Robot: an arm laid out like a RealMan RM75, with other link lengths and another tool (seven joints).
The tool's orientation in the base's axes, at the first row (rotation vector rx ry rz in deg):
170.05, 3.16, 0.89
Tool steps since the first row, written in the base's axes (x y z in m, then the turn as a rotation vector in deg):
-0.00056, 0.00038, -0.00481, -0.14, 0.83, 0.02
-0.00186, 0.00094, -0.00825, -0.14, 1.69, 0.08
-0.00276, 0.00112, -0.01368, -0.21, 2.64, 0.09
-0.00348, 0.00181, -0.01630, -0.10, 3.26, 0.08
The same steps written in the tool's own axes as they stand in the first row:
-0.00058, -0.00122, 0.00466, -0.11, -0.82, -0.16
-0.00188, -0.00241, 0.00794, -0.08, -1.65, -0.37
-0.00281, -0.00356, 0.01324, -0.11, -2.59, -0.55
-0.00353, -0.00472, 0.01570, 0.02, -3.20, -0.64

